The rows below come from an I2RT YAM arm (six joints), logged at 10 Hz.
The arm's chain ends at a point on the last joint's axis. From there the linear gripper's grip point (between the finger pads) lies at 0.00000 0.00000 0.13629 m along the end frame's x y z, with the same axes.
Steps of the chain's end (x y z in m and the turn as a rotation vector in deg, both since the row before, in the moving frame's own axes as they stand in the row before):
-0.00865, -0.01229, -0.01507, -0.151, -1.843, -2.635
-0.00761, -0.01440, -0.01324, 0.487, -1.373, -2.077
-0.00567, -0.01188, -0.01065, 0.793, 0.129, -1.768
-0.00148, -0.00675, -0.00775, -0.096, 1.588, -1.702
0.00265, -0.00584, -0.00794, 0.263, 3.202, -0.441
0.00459, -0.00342, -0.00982, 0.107, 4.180, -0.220
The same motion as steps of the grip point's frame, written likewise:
-0.01302, -0.01183, -0.01514, -0.151, -1.843, -2.635
-0.01090, -0.01550, -0.01328, 0.487, -1.373, -2.077
-0.00539, -0.01377, -0.01066, 0.793, 0.129, -1.768
0.00230, -0.00658, -0.00780, -0.096, 1.588, -1.702
0.01026, -0.00649, -0.00815, 0.263, 3.202, -0.441
0.01452, -0.00369, -0.01018, 0.107, 4.180, -0.220

